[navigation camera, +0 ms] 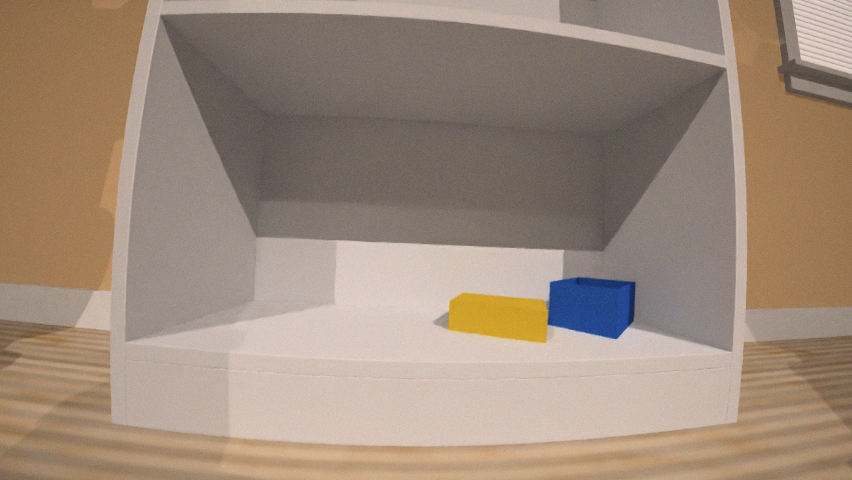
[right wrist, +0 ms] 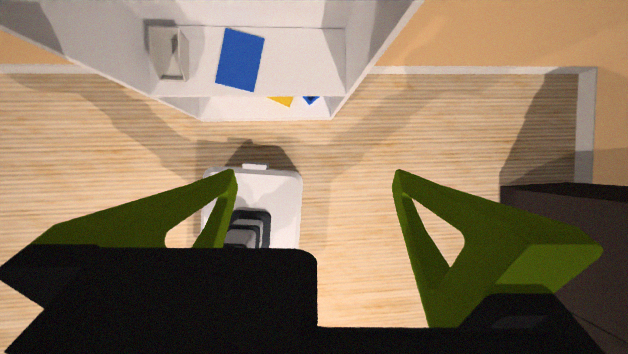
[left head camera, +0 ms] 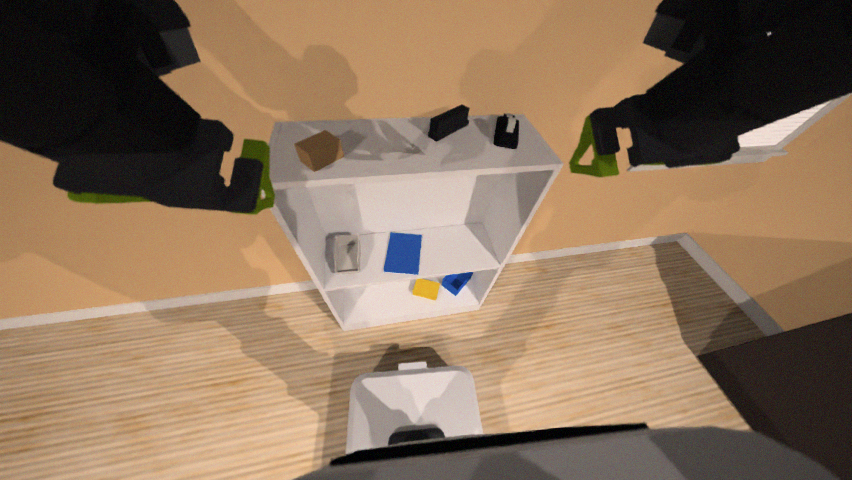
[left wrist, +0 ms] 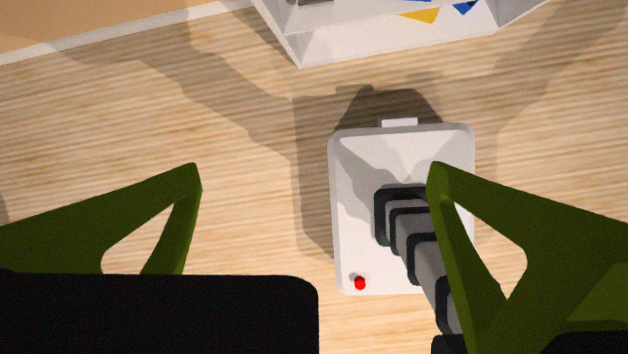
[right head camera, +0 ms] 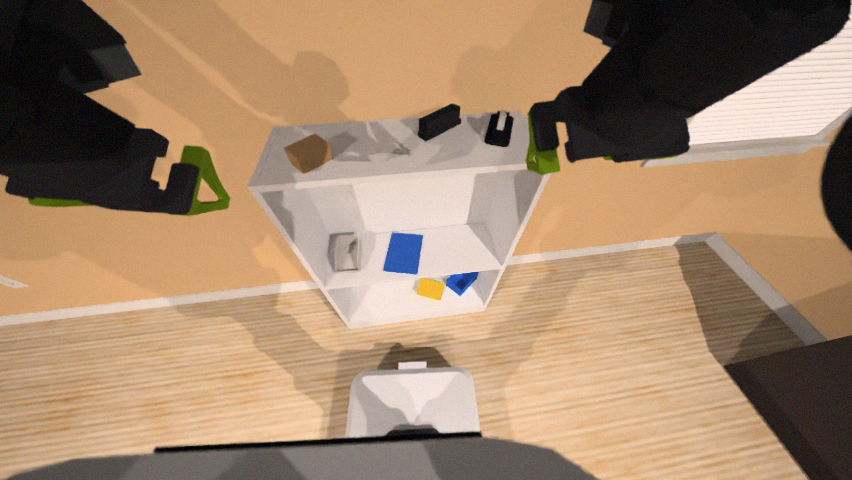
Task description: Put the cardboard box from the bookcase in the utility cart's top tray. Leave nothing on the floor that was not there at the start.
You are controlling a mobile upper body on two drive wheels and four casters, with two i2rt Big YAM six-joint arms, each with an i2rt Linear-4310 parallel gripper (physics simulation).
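Places are measured from the left arm's base along level axes (x ahead, y left, z up), in centimetres.
Pixels of known places: left gripper, fingertip midpoint: (left head camera: 226, 197) (left wrist: 313, 175) (right head camera: 186, 200); right gripper, fingertip midpoint: (right wrist: 314, 178) (left head camera: 605, 163) (right head camera: 565, 159).
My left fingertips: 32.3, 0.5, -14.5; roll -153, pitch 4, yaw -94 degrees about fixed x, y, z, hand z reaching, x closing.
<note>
Ahead of a thing's pixels: the offset from my left fingertips to its top centre, as dx, dy, dz. "pt": to the spot under its first point.
The brown cardboard box {+36.0, +0.1, -15.5} (left head camera: 318, 150) (right head camera: 308, 153) sits on the left part of the top board of the white bookcase (left head camera: 417, 172) (right head camera: 405, 177) (left wrist: 400, 50) (right wrist: 250, 110) (navigation camera: 476, 369). My left gripper (left head camera: 187, 199) (right head camera: 134, 199) (left wrist: 313, 175) is open and empty, to the left of the box and apart from it in the head views. My right gripper (left head camera: 649, 162) (right head camera: 596, 156) (right wrist: 314, 178) is open and empty, near the bookcase's right end in the head views. The utility cart does not show in these views.
On the bookcase top stand a black block {+50.6, -35.1, -15.1} (left head camera: 448, 122) and a black dispenser-like thing {+49.1, -53.0, -13.5} (left head camera: 506, 132). Its shelves hold a grey container {pt +43.3, +4.3, -73.7} (left head camera: 346, 252), a blue flat piece {+42.8, -20.8, -74.1} (left head camera: 403, 253), a yellow block {+43.8, -33.6, -112.0} (navigation camera: 497, 317) and a blue open box {+48.8, -52.5, -109.0} (navigation camera: 590, 307). A dark cabinet (left head camera: 792, 381) stands at the right.
</note>
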